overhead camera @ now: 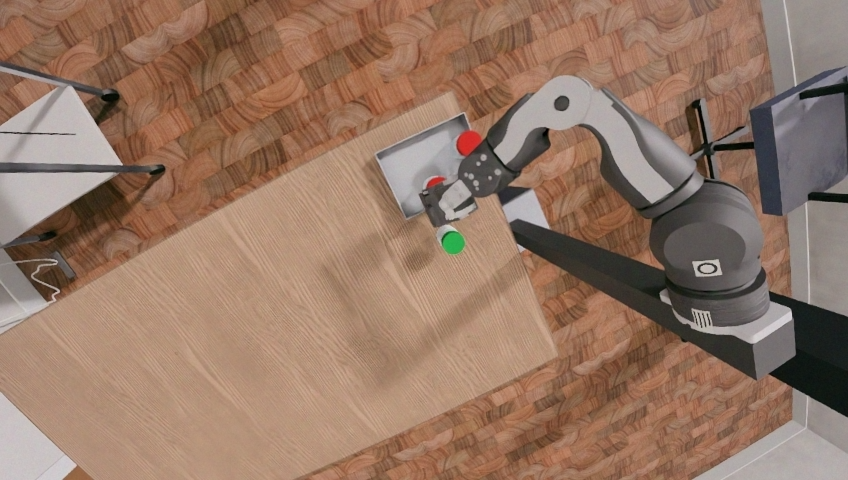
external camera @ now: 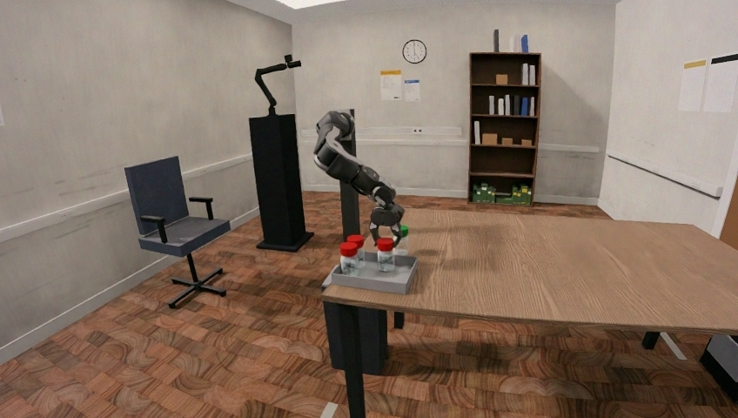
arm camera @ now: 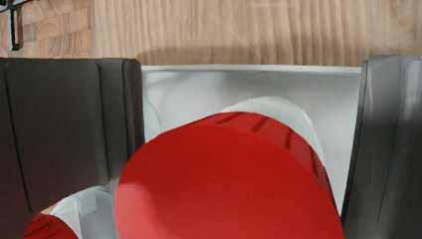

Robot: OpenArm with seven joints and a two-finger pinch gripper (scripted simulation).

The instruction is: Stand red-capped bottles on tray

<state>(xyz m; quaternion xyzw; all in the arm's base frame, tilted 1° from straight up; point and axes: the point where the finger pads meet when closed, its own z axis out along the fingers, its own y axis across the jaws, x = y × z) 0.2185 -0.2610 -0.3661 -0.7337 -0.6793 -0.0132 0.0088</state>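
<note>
My hand is 80 mm above the grey tray, 60 mm to the left of it and 20 mm past it. Round my hand: green-capped bottle 120 mm to the left, 50 mm below, 30 mm ahead.
</note>
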